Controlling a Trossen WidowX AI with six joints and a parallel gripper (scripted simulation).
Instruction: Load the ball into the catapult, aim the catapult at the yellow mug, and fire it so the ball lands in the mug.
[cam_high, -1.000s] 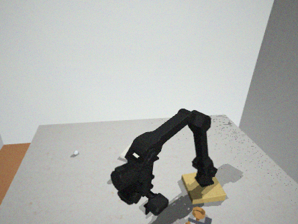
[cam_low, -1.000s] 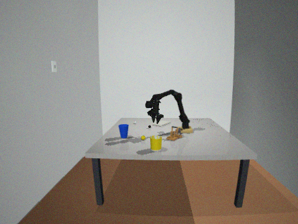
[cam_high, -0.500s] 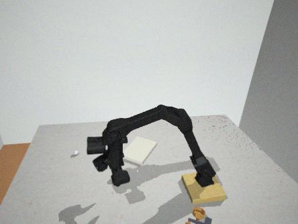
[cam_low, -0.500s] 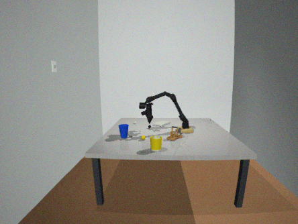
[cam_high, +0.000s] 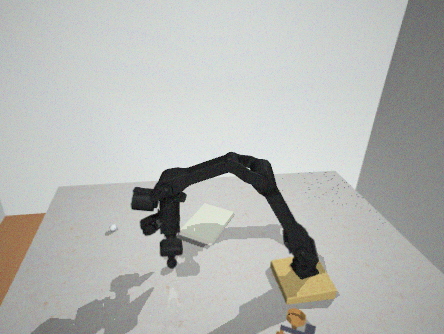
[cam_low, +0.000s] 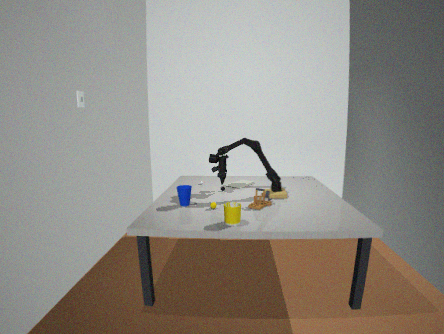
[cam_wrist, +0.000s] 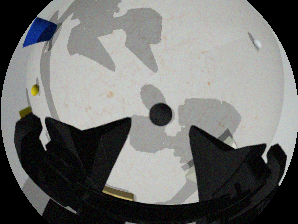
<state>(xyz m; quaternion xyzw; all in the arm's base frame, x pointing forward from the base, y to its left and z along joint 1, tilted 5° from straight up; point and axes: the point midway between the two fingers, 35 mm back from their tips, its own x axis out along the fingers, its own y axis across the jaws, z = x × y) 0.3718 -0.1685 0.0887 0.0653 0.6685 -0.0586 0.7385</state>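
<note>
The black ball lies 4 cm below my gripper tip. Round my gripper tip: cream flat block 18 cm behind, 17 cm to the right, 5 cm below; then white ball 15 cm ahead, 24 cm to the right, 4 cm below; then blue cup 28 cm ahead, 31 cm to the left, 3 cm below.
</note>
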